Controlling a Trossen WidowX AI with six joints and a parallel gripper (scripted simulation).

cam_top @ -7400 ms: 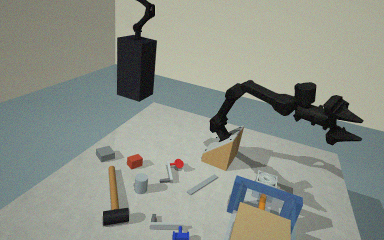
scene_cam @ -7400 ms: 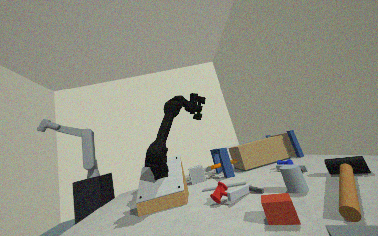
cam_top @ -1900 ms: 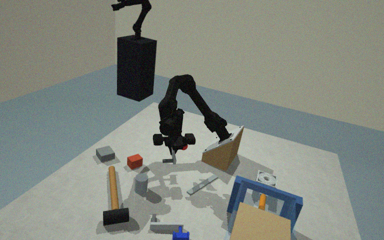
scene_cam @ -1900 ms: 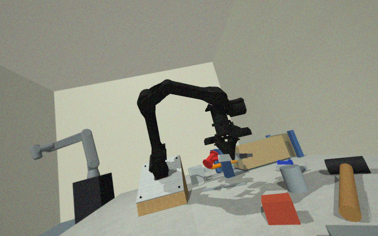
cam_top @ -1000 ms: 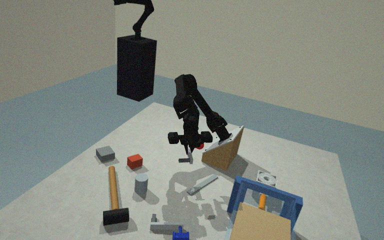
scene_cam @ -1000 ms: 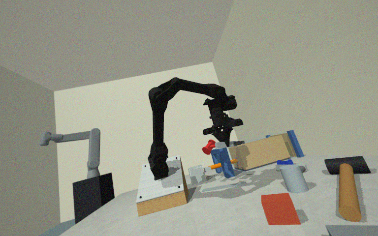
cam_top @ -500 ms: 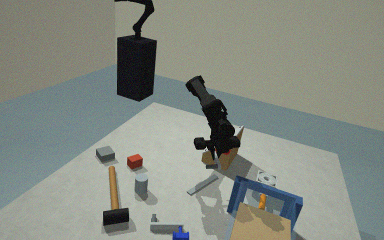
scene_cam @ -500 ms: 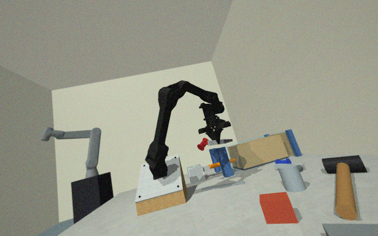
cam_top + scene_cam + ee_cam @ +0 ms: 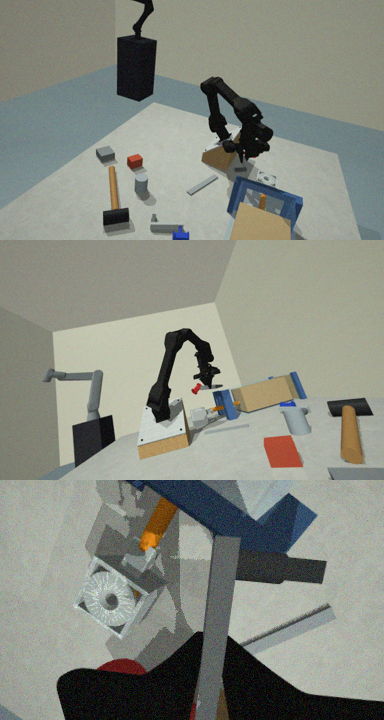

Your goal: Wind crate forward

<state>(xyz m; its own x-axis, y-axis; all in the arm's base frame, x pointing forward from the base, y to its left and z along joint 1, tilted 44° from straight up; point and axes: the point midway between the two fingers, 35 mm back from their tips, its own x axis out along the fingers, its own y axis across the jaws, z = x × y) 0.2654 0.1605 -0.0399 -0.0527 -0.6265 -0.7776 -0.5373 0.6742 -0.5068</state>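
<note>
My gripper tip is 60 mm past the red knob and 20 mm below it. The rest, counted from my gripper tip: blue steel frame (120 mm to the left, 80 mm below, 60 mm ahead); then red-knobbed crank handle (10 mm behind, 10 mm above); then winch (160 mm below, 110 mm behind, 100 mm to the left).
</note>
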